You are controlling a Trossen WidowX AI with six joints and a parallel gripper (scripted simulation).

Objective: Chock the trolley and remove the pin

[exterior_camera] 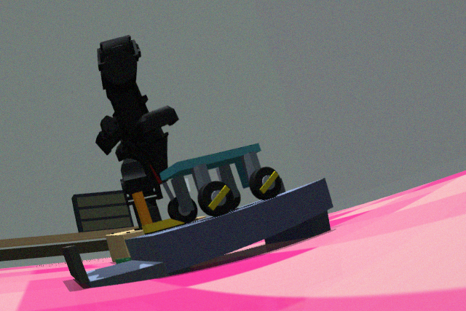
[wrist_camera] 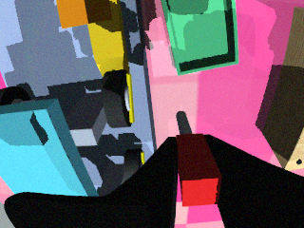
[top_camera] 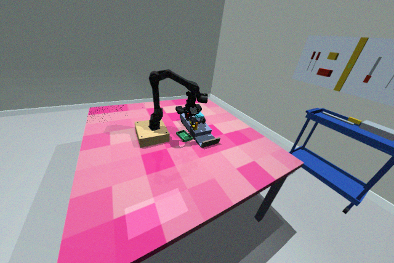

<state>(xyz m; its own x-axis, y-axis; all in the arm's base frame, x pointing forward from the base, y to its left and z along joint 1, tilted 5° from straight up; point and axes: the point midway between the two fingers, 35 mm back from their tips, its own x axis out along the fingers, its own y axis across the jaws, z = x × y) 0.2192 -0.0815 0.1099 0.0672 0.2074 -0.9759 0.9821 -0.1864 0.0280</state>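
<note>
The green tray is 4 cm behind my gripper tip, 4 cm to the right of it and 15 cm below it. From my gripper tip the other things lie so: yellow chock: 4 cm ahead, 5 cm to the right, 6 cm below; then trolley: 11 cm ahead, 2 cm to the left, 3 cm below; then red-headed stop pin: right at my gripper tip.
</note>
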